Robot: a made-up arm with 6 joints. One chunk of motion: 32 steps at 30 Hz.
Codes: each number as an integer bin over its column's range. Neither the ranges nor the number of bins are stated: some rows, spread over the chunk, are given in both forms.
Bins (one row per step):
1: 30 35 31 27 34 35
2: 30 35 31 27 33 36
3: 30 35 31 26 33 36
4: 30 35 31 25 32 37
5: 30 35 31 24 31 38
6: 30 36 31 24 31 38
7: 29 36 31 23 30 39
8: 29 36 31 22 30 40
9: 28 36 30 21 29 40
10: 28 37 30 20 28 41
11: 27 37 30 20 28 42
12: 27 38 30 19 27 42
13: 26 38 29 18 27 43
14: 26 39 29 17 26 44
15: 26 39 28 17 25 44
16: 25 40 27 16 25 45
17: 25 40 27 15 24 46
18: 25 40 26 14 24 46
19: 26 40 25 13 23 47
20: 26 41 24 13 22 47
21: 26 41 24 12 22 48
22: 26 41 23 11 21 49
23: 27 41 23 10 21 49
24: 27 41 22 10 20 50
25: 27 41 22 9 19 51
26: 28 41 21 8 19 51
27: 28 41 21 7 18 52
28: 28 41 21 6 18 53
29: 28 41 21 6 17 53
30: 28 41 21 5 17 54
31: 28 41 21 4 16 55
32: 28 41 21 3 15 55
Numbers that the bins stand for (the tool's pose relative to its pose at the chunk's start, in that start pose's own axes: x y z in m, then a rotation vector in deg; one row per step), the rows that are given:
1: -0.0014 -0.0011 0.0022 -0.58 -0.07 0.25
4: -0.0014 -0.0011 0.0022 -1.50 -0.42 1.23
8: -0.0057 0.0043 0.0022 -2.89 -0.78 2.72
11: -0.0143 0.0097 -0.0033 -3.82 -1.13 3.71
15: -0.0186 0.0205 -0.0144 -5.21 -1.66 4.70
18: -0.0229 0.0259 -0.0256 -6.60 -1.84 5.68
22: -0.0186 0.0313 -0.0422 -7.99 -2.37 7.17
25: -0.0143 0.0313 -0.0478 -8.91 -2.73 8.16
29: -0.0100 0.0313 -0.0533 -10.30 -3.08 9.15
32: -0.0100 0.0313 -0.0533 -11.69 -3.44 10.13
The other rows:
2: -0.0014 -0.0011 0.0022 -0.58 -0.24 0.74
3: -0.0014 -0.0011 0.0022 -1.04 -0.24 0.74
5: -0.0014 -0.0011 0.0022 -1.97 -0.60 1.73
6: -0.0014 0.0043 0.0022 -1.97 -0.60 1.73
7: -0.0057 0.0043 0.0022 -2.43 -0.78 2.22
9: -0.0100 0.0043 -0.0033 -3.36 -0.95 2.72
10: -0.0100 0.0097 -0.0033 -3.82 -1.13 3.21
12: -0.0143 0.0151 -0.0033 -4.28 -1.31 3.71
13: -0.0186 0.0151 -0.0089 -4.75 -1.31 4.20
14: -0.0186 0.0205 -0.0089 -5.21 -1.49 4.70
16: -0.0229 0.0259 -0.0200 -5.67 -1.66 5.19
17: -0.0229 0.0259 -0.0200 -6.13 -1.84 5.68
19: -0.0186 0.0259 -0.0311 -7.06 -2.02 6.18
20: -0.0186 0.0313 -0.0367 -7.06 -2.20 6.18
21: -0.0186 0.0313 -0.0367 -7.52 -2.20 6.67
23: -0.0143 0.0313 -0.0422 -8.45 -2.37 7.17
24: -0.0143 0.0313 -0.0478 -8.45 -2.55 7.66
26: -0.0100 0.0313 -0.0533 -9.38 -2.73 8.16
27: -0.0100 0.0313 -0.0533 -9.84 -2.91 8.65
28: -0.0100 0.0313 -0.0533 -10.30 -2.91 9.15
30: -0.0100 0.0313 -0.0533 -10.76 -3.08 9.64
31: -0.0100 0.0313 -0.0533 -11.23 -3.26 10.13

